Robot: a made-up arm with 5 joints.
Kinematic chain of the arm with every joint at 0, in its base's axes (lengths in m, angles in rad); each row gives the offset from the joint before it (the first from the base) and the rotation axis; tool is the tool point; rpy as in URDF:
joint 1: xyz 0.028 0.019 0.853 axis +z
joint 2: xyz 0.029 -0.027 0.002 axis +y
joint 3: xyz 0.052 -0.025 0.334 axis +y
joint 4: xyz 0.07 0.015 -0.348 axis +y
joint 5: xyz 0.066 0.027 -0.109 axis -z
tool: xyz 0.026 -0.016 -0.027 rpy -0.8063 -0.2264 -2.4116
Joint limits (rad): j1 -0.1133..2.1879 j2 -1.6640..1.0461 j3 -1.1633..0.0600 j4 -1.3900..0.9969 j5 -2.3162..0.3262
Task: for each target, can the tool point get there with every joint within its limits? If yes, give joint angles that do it. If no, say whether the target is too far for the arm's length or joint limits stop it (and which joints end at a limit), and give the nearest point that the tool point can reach.
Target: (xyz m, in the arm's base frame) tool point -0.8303 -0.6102 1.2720
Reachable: no: too far | nearest point -0.3221 -0.2376 1.2374 | short by 0.631 m
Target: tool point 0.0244 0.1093 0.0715
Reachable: no: joint limits stop it (at a limit: joint 2) | nearest point 0.0199 0.2224 0.4749 | short by 0.419 m
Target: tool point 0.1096 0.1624 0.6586
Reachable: yes | joints 1.1050 0.1978 -0.1542 0.7889 -0.6006
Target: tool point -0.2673 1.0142 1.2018
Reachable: no: too far | nearest point -0.1534 0.6302 1.0641 | short by 0.424 m
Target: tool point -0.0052 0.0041 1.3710
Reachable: yes | joints 0.8118 -1.2167 -0.7620 -0.9813 -1.4467
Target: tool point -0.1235 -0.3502 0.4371
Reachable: no: joint limits stop it (at a limit: joint 2, joint 3) | nearest point 0.0003 -0.0485 0.6618 | short by 0.396 m
